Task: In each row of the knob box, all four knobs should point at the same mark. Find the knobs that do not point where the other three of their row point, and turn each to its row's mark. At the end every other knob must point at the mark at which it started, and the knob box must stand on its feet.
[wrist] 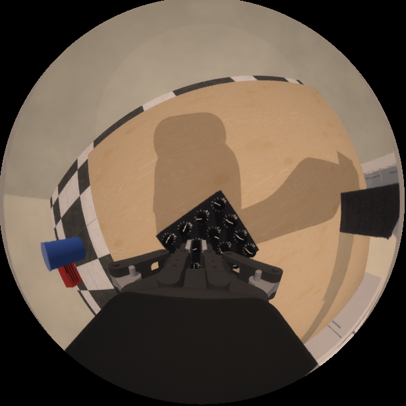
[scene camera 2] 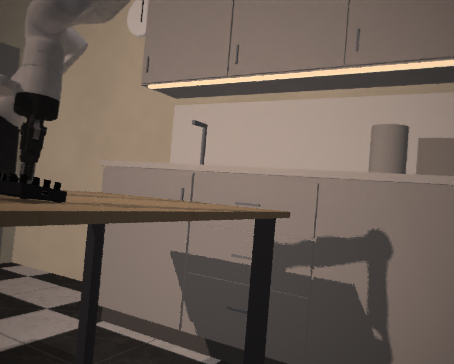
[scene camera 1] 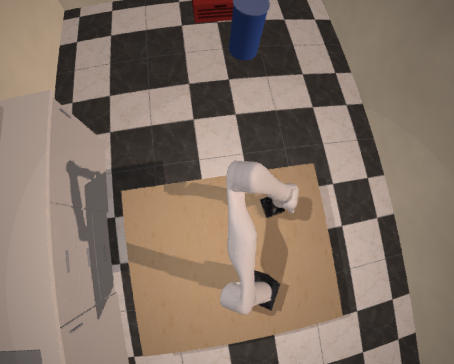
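Where they show: gripper, fingertip midpoint: (scene camera 2: 25,183); arm's base, origin of the base link: (scene camera 2: 0,118) (scene camera 1: 261,291).
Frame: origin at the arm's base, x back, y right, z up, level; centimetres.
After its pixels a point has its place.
The black knob box (scene camera 1: 266,204) {x -38.6, y 16.9, z -16.9 cm} (scene camera 2: 55,195) {x -42.4, y 17.1, z -17.9 cm} (wrist: 209,208) sits flat on the wooden table. In the wrist view it is turned diagonally, and small white pointer lines show on its knobs. The top corner knob (wrist: 218,204) and the knobs down the right edge have similarly slanted lines. The second knob from the left corner (wrist: 185,228) has a steep line, and its neighbour (wrist: 201,217) a nearly level one. My gripper (scene camera 2: 28,175) {x -38.8, y 20.9, z -16.2 cm} (wrist: 196,246) points down and is shut on an inner knob. The fingers hide part of that knob, and my gripper covers the box's near part.
The wooden table (scene camera 1: 170,220) {x -43.0, y -35.1, z -19.4 cm} (scene camera 2: 175,207) {x -50.5, y -11.7, z -19.4 cm} (wrist: 280,120) bears the box near one edge and the arm's black base plate (scene camera 1: 272,290) {x 0.1, y 4.5, z 2.3 cm}. A blue cylinder (scene camera 1: 247,32) (wrist: 63,252) and a red box (scene camera 1: 212,11) (wrist: 70,276) stand beyond the table. Cabinets line one side.
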